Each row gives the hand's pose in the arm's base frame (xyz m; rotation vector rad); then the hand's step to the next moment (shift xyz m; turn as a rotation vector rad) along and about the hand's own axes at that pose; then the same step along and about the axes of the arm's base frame.
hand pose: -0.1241 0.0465 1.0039 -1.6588 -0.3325 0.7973
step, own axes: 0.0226 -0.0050 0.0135 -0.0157 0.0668 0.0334
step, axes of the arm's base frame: 0.0085 0.0252 -0.0033 -0.0470 -0.0015 -0.0601
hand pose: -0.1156 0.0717 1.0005 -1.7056 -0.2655 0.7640
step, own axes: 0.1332 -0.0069 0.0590 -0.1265 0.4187 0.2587
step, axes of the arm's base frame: 0.0664 0.1217 -0.0454 -0.3459 0.0135 -0.3720
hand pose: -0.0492 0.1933 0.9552 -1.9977 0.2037 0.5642
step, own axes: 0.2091 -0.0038 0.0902 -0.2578 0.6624 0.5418
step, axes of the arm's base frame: 0.1575 0.1006 -0.1302 -0.6378 0.1314 -0.6121
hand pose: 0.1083 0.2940 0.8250 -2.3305 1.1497 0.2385
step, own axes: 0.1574 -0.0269 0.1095 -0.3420 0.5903 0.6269
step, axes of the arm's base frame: 0.1269 -0.0367 -0.1416 -0.6280 0.2703 -0.6253
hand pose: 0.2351 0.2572 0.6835 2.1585 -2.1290 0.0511
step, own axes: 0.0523 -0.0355 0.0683 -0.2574 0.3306 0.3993
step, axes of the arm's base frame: 0.0327 -0.0586 -0.0645 -0.3554 0.2120 -0.4047
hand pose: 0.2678 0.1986 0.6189 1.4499 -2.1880 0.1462
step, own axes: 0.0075 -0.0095 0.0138 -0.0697 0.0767 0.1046
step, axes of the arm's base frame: 0.0013 -0.0152 -0.0102 -0.0836 0.0532 -0.1089
